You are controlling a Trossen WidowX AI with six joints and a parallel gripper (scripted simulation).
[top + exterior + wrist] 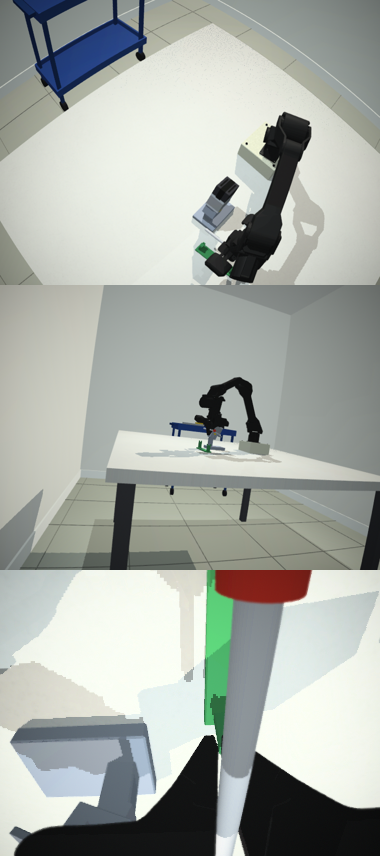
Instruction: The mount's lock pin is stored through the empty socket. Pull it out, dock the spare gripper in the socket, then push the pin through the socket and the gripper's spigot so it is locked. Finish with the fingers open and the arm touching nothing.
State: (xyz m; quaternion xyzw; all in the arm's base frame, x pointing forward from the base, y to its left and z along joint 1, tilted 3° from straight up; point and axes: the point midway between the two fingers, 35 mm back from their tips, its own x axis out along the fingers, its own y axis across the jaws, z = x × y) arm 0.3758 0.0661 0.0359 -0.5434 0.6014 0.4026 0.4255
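The grey mount lies 100 mm behind my gripper tip, 90 mm to the right of it and 30 mm below it. Round my gripper tip: spare gripper 110 mm behind, 100 mm to the right, 40 mm above; then green holder 20 mm ahead, 60 mm below.
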